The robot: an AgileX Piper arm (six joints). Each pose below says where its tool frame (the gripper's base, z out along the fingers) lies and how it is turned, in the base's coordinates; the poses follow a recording.
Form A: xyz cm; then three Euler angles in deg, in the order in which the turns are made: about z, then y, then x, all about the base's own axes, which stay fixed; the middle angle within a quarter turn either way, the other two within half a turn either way.
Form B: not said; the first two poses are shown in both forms.
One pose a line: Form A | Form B
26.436, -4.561, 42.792, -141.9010, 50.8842, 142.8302 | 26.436, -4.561, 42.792, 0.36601, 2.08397, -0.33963
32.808, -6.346, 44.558, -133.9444, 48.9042, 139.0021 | 32.808, -6.346, 44.558, 0.48795, 2.05145, -0.34550
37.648, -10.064, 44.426, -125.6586, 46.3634, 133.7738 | 37.648, -10.064, 44.426, 0.60469, 2.00117, -0.37873
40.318, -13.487, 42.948, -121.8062, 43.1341, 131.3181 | 40.318, -13.487, 42.948, 0.68256, 1.98692, -0.41998
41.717, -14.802, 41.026, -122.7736, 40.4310, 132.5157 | 41.717, -14.802, 41.026, 0.71237, 2.02140, -0.44384
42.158, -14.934, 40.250, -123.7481, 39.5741, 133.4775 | 42.158, -14.934, 40.250, 0.71627, 2.04137, -0.44792
